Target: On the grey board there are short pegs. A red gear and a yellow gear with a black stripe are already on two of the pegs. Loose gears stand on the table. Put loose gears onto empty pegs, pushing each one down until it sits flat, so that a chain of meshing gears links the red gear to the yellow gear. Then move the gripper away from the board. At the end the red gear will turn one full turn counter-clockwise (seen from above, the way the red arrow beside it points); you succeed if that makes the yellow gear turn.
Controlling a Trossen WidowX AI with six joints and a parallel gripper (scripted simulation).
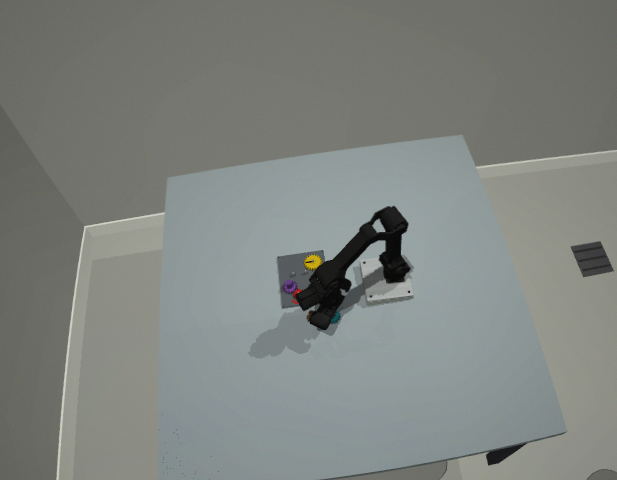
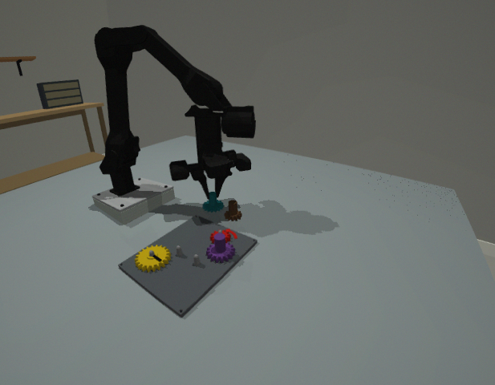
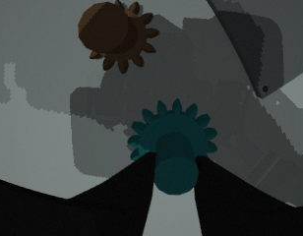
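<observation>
The purple gear lies 130 mm ahead of my gripper tip and 130 mm to the right of it. The rest, counted from my gripper tip: teal gear (10 mm below); brown gear (70 mm ahead, 10 mm to the right, 10 mm below); red arrow (110 mm ahead, 70 mm to the right, 20 mm below).
</observation>
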